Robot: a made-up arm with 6 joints.
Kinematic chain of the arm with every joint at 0, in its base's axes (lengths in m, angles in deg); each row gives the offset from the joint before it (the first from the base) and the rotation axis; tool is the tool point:
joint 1: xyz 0 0 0.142 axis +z
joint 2: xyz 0 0 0 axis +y
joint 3: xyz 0 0 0.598 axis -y
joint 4: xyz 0 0 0 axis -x
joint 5: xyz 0.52 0 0 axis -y
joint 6: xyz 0 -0.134 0 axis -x
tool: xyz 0 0 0
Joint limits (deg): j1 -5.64..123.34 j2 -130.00..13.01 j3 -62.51..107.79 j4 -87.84..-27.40 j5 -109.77..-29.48 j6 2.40..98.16
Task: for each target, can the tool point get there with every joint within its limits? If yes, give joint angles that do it. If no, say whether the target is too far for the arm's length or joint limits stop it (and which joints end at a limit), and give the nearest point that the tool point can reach.
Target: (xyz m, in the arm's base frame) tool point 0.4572 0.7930 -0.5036
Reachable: no: joint limits stop it (at a limit: joint 2, joint 4) | nearest point 0.2111 0.3662 0.2715 | short by 0.918 m
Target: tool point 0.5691 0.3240 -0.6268
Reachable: no: joint limits stop it (at a limit: joint 2, joint 4) | nearest point 0.2846 0.1621 0.2235 | short by 0.911 m
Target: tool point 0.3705 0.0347 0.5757
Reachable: yes | joints 19.01 -14.30 -19.27 -49.00 -71.14 10.44
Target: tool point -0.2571 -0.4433 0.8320
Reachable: yes | joints 56.41 -74.69 22.39 -76.61 -66.11 31.91
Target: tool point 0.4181 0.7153 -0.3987
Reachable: no: joint limits stop it (at a limit: joint 2, joint 4) | nearest point 0.2103 0.3599 0.2678 | short by 0.783 m
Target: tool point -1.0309 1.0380 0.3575
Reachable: no: too far | nearest point -0.3538 0.5469 0.5786 | short by 0.865 m
